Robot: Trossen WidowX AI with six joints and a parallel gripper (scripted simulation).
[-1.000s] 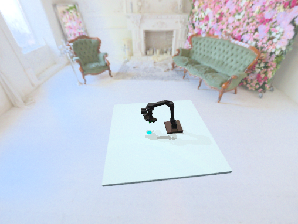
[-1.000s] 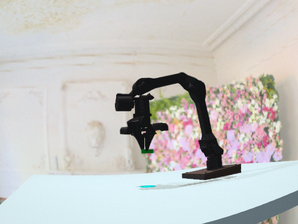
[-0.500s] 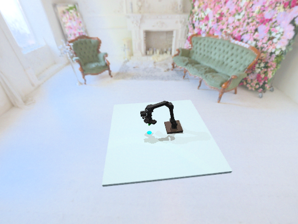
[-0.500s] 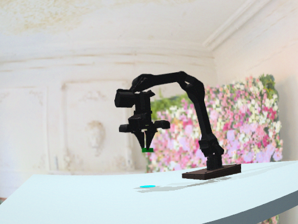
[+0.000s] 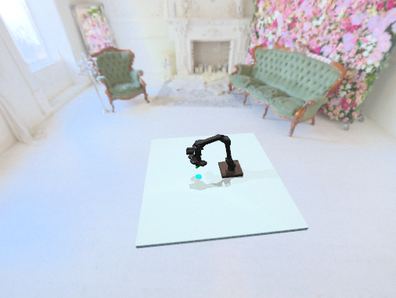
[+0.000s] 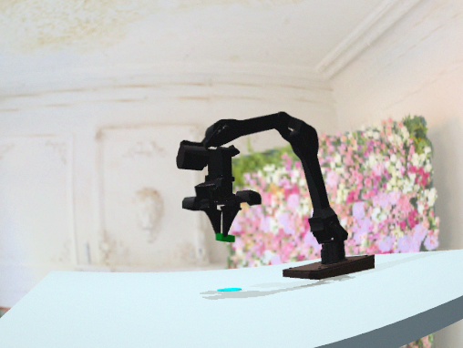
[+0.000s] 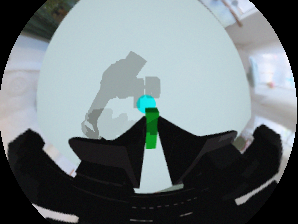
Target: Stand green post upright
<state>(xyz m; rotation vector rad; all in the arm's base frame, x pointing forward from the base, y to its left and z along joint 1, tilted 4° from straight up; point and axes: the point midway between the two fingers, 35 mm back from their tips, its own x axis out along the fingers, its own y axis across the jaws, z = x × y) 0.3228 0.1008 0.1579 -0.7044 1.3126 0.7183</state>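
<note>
Now: the cyan circle 1 cm behind my gripper tip, 1 cm to the right of it and 13 cm below it. From my gripper tip the other things lie so: green post (1 cm behind, 2 cm to the right).
</note>
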